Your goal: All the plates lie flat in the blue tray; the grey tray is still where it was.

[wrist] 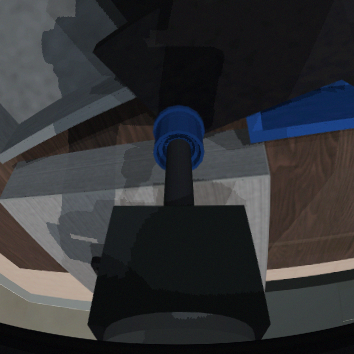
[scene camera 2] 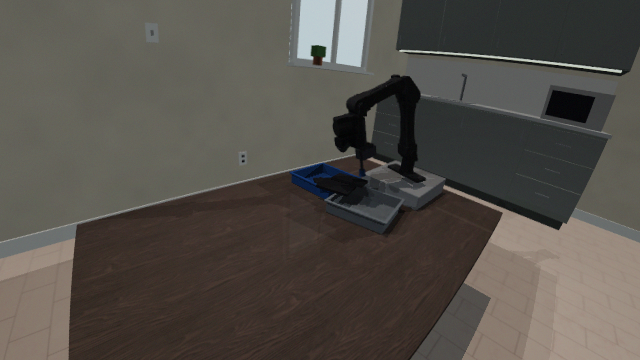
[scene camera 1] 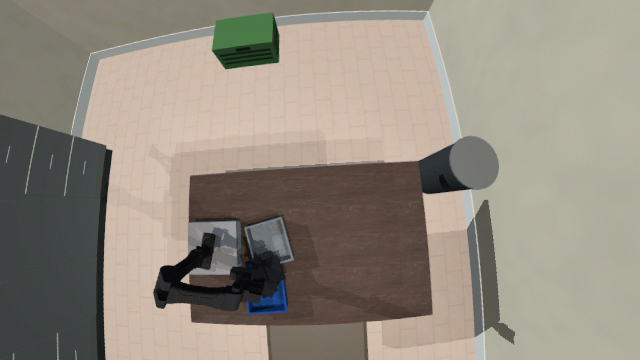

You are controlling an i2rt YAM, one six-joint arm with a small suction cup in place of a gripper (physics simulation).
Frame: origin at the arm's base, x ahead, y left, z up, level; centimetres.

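Where they show: hand, tool point: (wrist: 178,128) (scene camera 2: 362,175) (scene camera 1: 248,265); arm's base, link origin: (scene camera 2: 405,173) (scene camera 1: 207,250).
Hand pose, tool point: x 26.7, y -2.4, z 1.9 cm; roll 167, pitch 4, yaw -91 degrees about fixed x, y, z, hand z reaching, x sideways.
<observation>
Things, the pixels of their centre, and the offset from my tool point. Level surfaces: height alone.
- blue tray, body centre: (scene camera 2: 325,179) (scene camera 1: 266,289) dy -14.1, dx +9.6, dz -6.6 cm
- grey tray, body centre: (scene camera 2: 365,205) (scene camera 1: 269,242) dy +12.6, dx +7.6, dz -6.6 cm
- dark wooden table, surface height: dz -9.1 cm
The blue tray (scene camera 2: 308,175) (scene camera 1: 268,306) (wrist: 302,121) stands on the table beside the grey tray (scene camera 2: 363,218) (scene camera 1: 290,241) (wrist: 88,105). Flat black plates (scene camera 2: 336,182) (wrist: 239,60) lie overlapping on the blue tray. One black plate (scene camera 2: 358,196) reaches over the rim into the grey tray, tilted. My suction cup (scene camera 2: 361,172) (wrist: 178,135) hangs just above the near corner of the top plate and holds nothing. In the overhead view my wrist hides the cup and the plates.
The arm stands on a light grey base block (scene camera 2: 420,188) (scene camera 1: 223,251) (wrist: 218,165) right beside both trays. The dark wooden table (scene camera 2: 223,268) (scene camera 1: 358,223) stretches away. A green crate (scene camera 1: 246,40), a grey cylinder (scene camera 1: 461,165) and kitchen counters (scene camera 2: 492,147) stand around it.
</observation>
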